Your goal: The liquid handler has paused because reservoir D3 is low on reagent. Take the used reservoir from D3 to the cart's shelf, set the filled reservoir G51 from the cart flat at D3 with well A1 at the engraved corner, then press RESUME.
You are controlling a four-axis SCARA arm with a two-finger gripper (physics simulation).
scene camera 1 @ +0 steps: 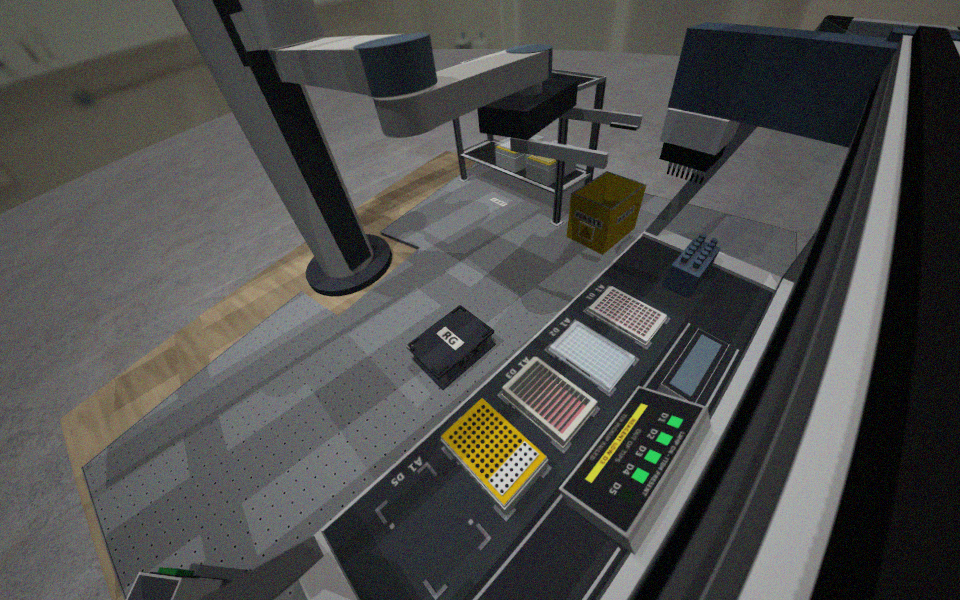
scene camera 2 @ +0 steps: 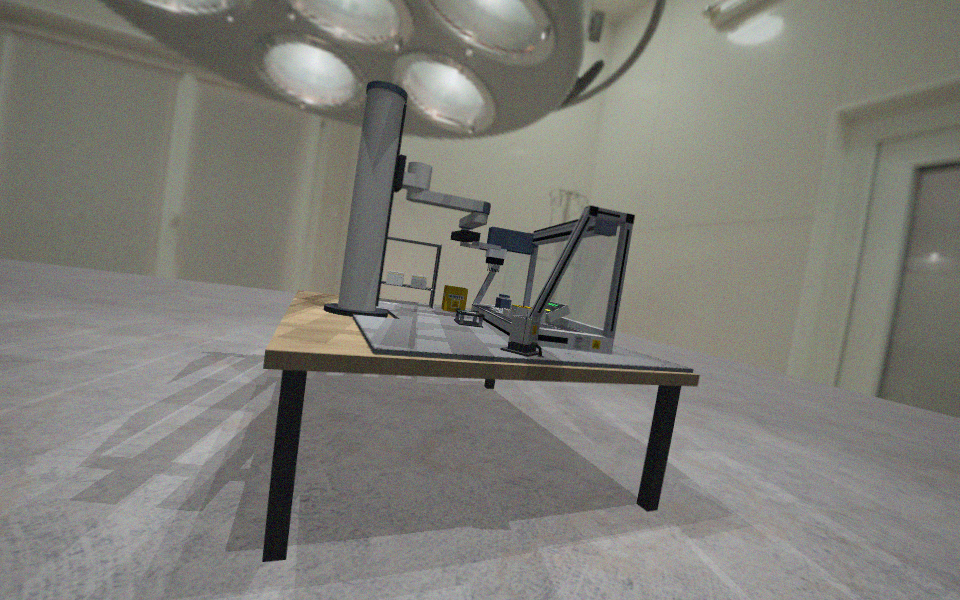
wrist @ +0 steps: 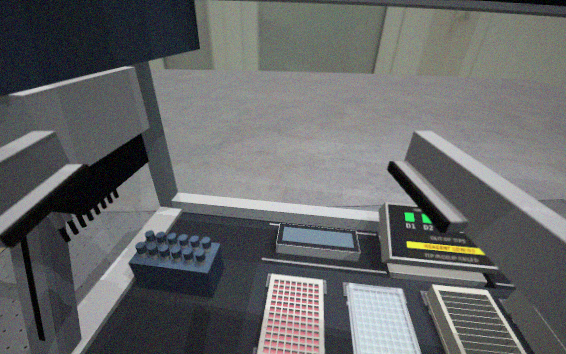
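The used reservoir, pale-rimmed with long troughs and pink liquid, lies in D3 beside the "A1 D3" label. My gripper is open and empty, held high near the deck's D1 end, between the cart and the pipetting head. The hand hides part of the cart's top in scene camera 1. The filled reservoir G51 cannot be made out. The status panel has a lit yellow reagent-low strip and green lamps D1 to D4. No RESUME label is readable.
The pipetting head hangs beside the fingers. A yellow waste box stands beside the cart. A blue tube rack, a red-well plate and a yellow tip rack are on the deck. A black RG stand stands outside it.
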